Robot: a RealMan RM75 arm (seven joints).
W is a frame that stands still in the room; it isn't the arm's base.
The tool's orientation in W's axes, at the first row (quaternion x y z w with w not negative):
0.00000, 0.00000, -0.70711, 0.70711
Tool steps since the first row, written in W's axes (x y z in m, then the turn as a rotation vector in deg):
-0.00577, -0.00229, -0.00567, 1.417, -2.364, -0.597
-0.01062, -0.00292, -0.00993, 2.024, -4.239, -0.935
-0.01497, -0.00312, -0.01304, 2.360, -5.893, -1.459
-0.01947, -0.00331, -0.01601, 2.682, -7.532, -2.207
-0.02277, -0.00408, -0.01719, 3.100, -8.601, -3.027
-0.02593, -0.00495, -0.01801, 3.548, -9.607, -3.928
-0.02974, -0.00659, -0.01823, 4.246, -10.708, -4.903
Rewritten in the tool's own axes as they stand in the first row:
0.00229, -0.00577, -0.00567, 2.364, 1.417, -0.597
0.00292, -0.01062, -0.00993, 4.239, 2.024, -0.935
0.00312, -0.01497, -0.01304, 5.893, 2.360, -1.459
0.00331, -0.01947, -0.01601, 7.532, 2.682, -2.207
0.00408, -0.02277, -0.01719, 8.601, 3.100, -3.027
0.00495, -0.02593, -0.01801, 9.607, 3.548, -3.928
0.00659, -0.02974, -0.01823, 10.708, 4.246, -4.903

